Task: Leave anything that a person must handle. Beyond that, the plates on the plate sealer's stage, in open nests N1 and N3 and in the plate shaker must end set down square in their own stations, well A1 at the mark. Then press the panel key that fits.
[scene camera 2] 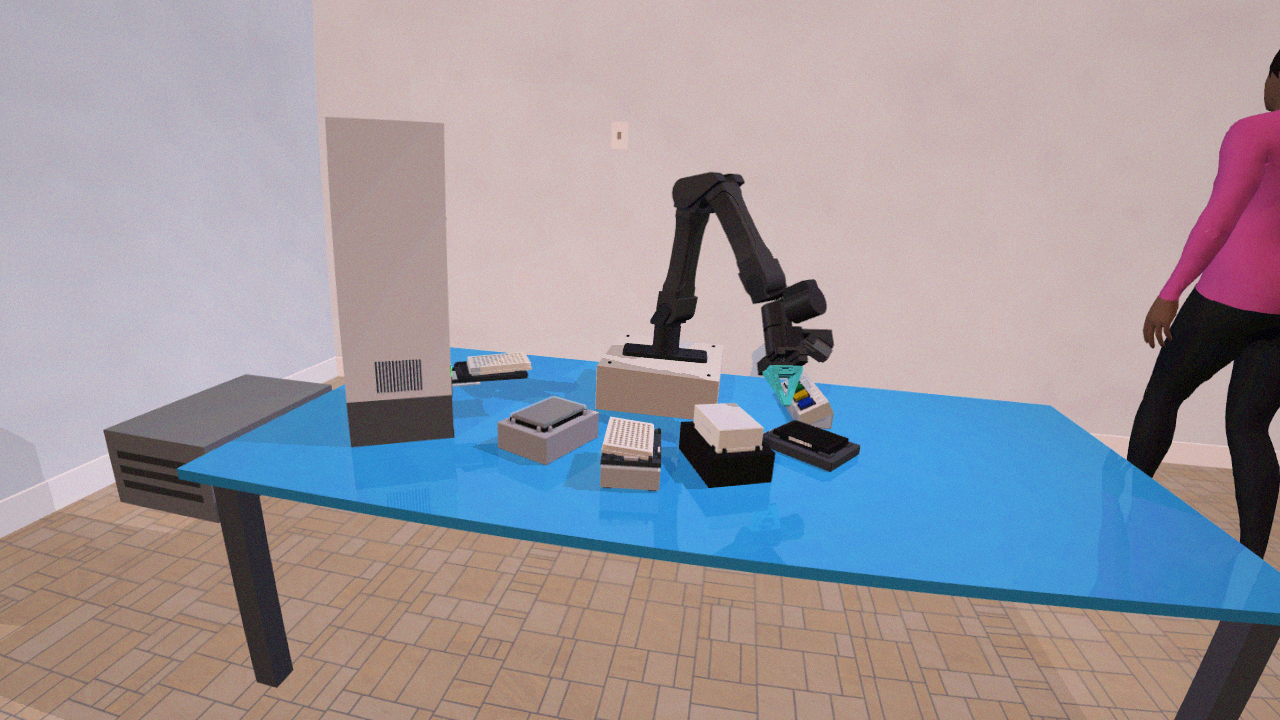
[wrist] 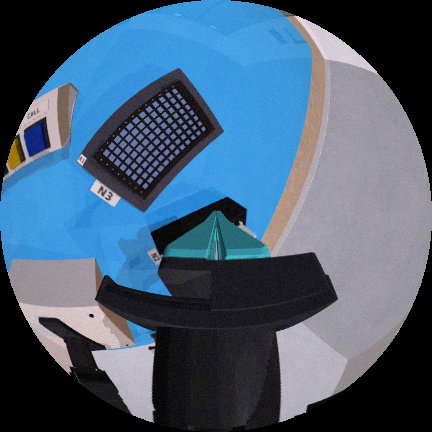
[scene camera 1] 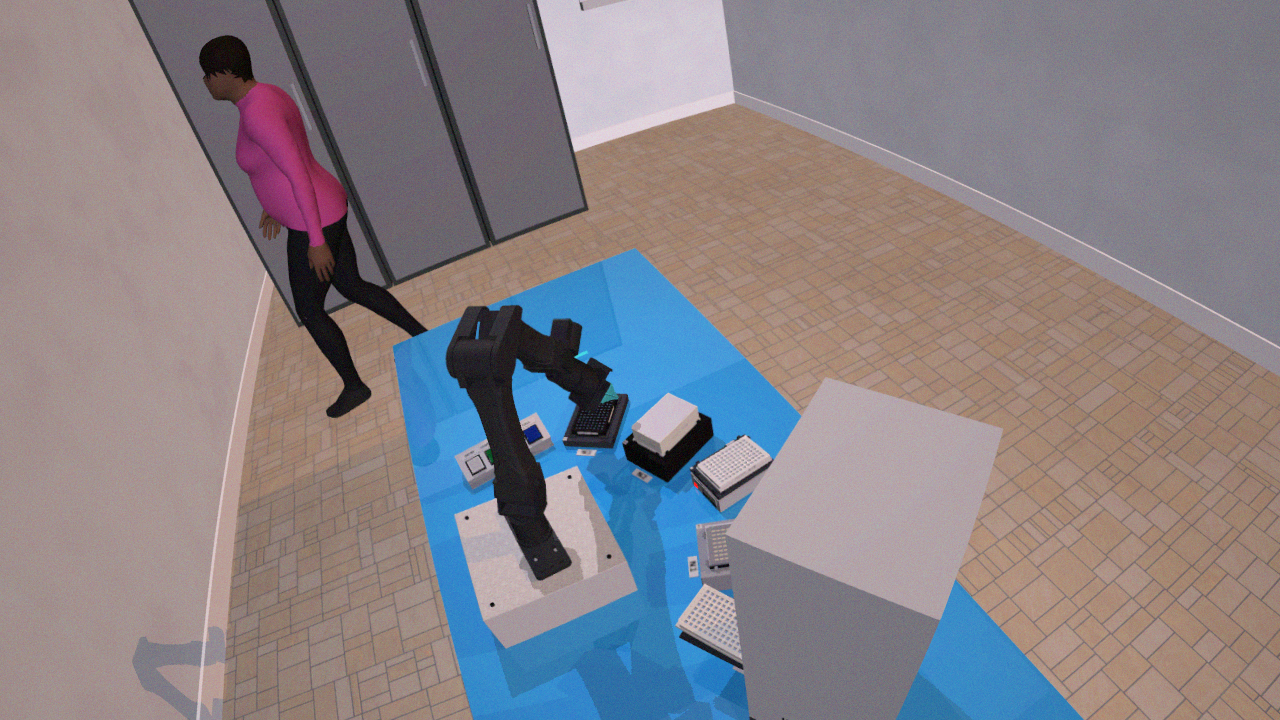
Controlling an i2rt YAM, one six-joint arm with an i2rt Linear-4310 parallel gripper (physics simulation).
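My gripper (scene camera 1: pixel 610 394) (scene camera 2: pixel 785 399) (wrist: pixel 215 216) is shut and empty, its teal fingertips together above the table near nest N3. A black plate (scene camera 1: pixel 595 418) (scene camera 2: pixel 810 437) (wrist: pixel 150 137) lies in the dark nest N3 (wrist: pixel 134 199); it looks square, the A1 tag at one corner. A white plate (scene camera 1: pixel 733 462) (scene camera 2: pixel 631 436) sits on a station with a red light. A grey station (scene camera 2: pixel 546 438) bears a plate (scene camera 1: pixel 718 545) (scene camera 2: pixel 547 412). Another white plate (scene camera 1: pixel 712 616) (scene camera 2: pixel 499 362) lies on a dark base. I cannot tell which stations are the sealer and shaker. The key panel (scene camera 1: pixel 470 471) (scene camera 2: pixel 816 413) shows blue CALL (wrist: pixel 36 139) and yellow (wrist: pixel 15 152) keys.
A white block (scene camera 1: pixel 665 421) (scene camera 2: pixel 728 426) sits on black N2 (scene camera 1: pixel 666 462) (scene camera 2: pixel 726 468) (wrist: pixel 195 222). A tall grey tower (scene camera 1: pixel 859 501) (scene camera 2: pixel 389 259) hides parts of stations in scene camera 1. A person (scene camera 1: pixel 286 161) (scene camera 2: pixel 1239 241) is beside the table's far end.
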